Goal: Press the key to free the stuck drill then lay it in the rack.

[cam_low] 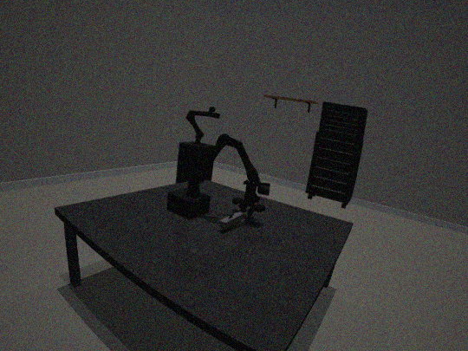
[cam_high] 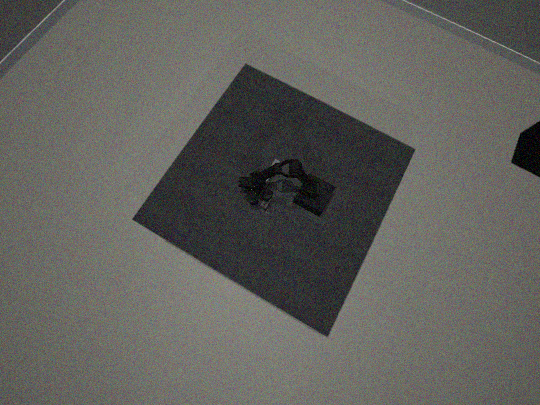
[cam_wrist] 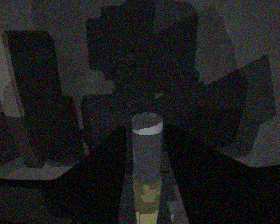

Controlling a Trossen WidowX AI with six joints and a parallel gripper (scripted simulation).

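The drill lies 4 cm to the right of my gripper tip and 3 cm above it. From my gripper tip the other things lie so: light grey fixture bar (14 cm to the right, 2 cm above, 1 cm behind).
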